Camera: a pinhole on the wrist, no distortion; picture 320 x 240 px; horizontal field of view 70.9 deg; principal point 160.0 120.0 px. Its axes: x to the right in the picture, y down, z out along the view. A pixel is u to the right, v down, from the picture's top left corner.
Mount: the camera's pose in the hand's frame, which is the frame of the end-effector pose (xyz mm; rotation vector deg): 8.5 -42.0 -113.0 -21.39 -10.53 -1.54
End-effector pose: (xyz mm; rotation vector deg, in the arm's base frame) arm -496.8 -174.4 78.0 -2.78 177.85 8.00
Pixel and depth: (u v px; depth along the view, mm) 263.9 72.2 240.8
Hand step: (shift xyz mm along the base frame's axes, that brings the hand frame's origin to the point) -68.2 10.1 -148.1
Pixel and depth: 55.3 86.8 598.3
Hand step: 384.7 140.1 -391.6
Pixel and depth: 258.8 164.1 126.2
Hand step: -43.4 26.5 -2.7
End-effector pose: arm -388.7 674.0 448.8 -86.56 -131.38 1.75
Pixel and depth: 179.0 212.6 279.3
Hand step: 115.3 81.6 -138.7
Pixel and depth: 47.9 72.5 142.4
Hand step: 8.6 -82.8 -36.8
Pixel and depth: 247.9 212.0 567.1
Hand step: 167.1 356.4 -378.7
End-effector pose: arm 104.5 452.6 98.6 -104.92 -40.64 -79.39
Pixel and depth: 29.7 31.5 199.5
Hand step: -29.4 86.9 -142.2
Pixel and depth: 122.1 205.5 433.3
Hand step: 294.0 11.6 -216.2
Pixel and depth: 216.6 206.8 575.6
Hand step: 514.1 70.1 -77.6
